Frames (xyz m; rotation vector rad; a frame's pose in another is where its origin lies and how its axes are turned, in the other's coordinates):
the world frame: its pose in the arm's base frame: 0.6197 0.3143 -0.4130 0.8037 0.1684 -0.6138
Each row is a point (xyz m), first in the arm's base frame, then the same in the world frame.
Working: the arm's base frame: its pose in the world frame: -0.5147 -0.2655 0.5639 -0.8037 -0.1684 0.6138

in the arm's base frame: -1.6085 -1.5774 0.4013
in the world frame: -1.2623 -1.7774 2.1104
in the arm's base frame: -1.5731 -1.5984 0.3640
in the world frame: -1.2103 -1.7915 2.0967
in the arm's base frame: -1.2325 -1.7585 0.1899
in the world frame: -0.7971 -1.7897 2.0621
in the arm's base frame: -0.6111 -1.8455 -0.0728
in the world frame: -0.1556 -1.6431 1.8898
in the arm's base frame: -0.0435 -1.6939 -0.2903
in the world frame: 0.3182 -1.3723 1.5822
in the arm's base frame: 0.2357 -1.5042 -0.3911
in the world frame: 0.4972 -1.1739 1.3526
